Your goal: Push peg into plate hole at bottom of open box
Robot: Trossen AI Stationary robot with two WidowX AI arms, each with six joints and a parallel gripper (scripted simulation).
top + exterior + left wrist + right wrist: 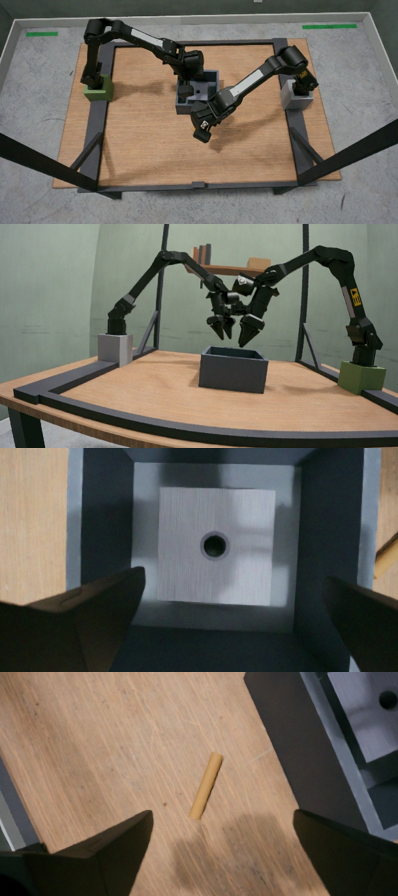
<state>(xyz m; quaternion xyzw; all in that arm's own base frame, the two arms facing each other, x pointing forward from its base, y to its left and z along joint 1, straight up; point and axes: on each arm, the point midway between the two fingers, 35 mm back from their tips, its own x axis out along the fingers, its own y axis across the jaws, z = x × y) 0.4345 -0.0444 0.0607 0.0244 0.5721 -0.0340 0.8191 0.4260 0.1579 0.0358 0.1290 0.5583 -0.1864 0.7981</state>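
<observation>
Now: right hand 150 mm above the peg and 30 mm to the right of it. Round my right hand: grey plate 190 mm ahead, 110 mm below, 40 mm to the left; then box 190 mm ahead, 130 mm below, 40 mm to the left.
</observation>
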